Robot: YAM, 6 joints.
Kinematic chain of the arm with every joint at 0, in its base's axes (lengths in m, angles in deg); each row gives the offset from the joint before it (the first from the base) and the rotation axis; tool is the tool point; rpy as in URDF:
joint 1: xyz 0 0 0.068 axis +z
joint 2: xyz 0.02 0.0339 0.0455 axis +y
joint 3: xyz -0.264 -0.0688 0 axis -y
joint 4: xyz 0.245 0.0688 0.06 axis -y
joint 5: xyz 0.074 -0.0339 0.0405 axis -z
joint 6: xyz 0.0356 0 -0.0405 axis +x
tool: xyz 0 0 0 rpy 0 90 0
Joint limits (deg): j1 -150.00..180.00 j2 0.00..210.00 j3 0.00..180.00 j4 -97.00..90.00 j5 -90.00..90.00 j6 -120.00..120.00
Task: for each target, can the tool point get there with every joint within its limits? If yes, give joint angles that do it. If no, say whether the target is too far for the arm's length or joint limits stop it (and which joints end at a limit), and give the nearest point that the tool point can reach.
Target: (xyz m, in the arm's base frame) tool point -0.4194 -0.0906 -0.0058
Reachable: no: joint limits stop it (at a limit: joint 1) | nearest point -0.4194 -0.0356 -0.0058 | short by 0.055 m
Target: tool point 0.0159 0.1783 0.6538
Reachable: yes | joints 79.79 80.26 130.14 -19.12 -26.70 -48.03
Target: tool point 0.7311 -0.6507 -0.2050
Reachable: no: too far | nearest point 0.4586 -0.4082 -0.0838 | short by 0.384 m
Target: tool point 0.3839 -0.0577 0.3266
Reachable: yes | joints -3.56 102.50 92.85 -37.55 71.27 86.09
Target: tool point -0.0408 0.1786 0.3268
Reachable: yes | joints 92.13 48.23 37.24 13.84 -73.64 -11.94
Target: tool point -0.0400 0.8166 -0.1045
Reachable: no: too far | nearest point -0.0305 0.6229 -0.0515 | short by 0.201 m
